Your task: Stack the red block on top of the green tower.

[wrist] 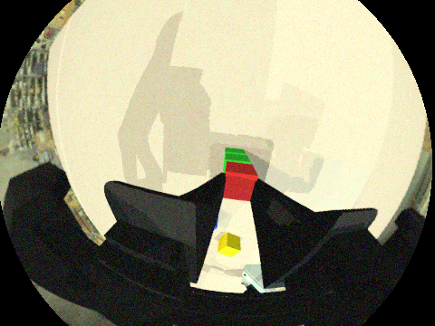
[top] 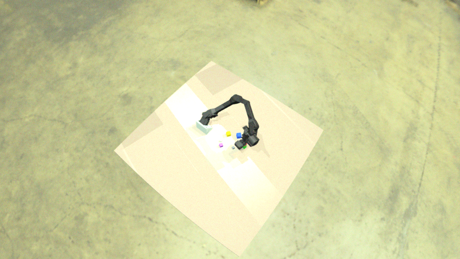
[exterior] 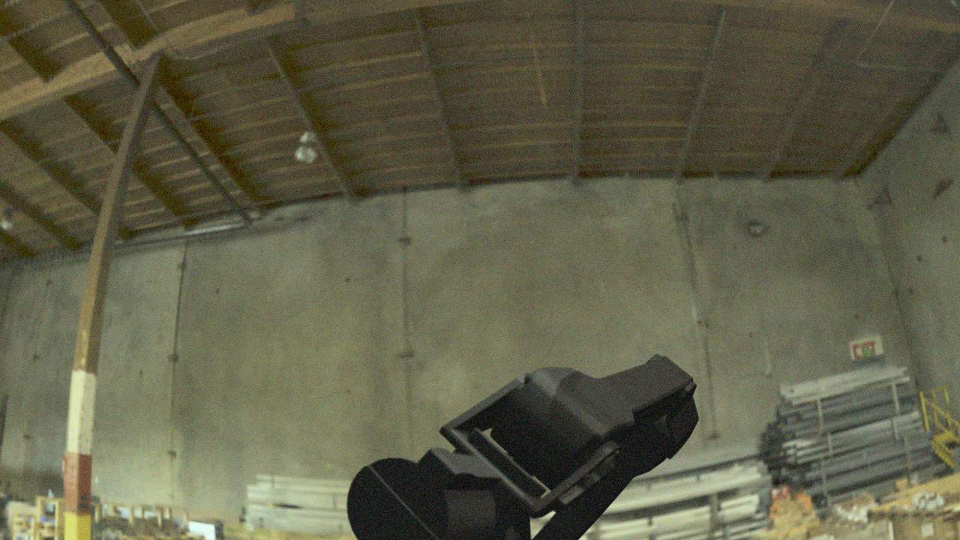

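Now: the red block right at my gripper tip. From my gripper tip the other things lie so: small grey block 5 cm behind, 7 cm to the right, 5 cm below; then blue block 10 cm behind, 4 cm to the left, 4 cm below.
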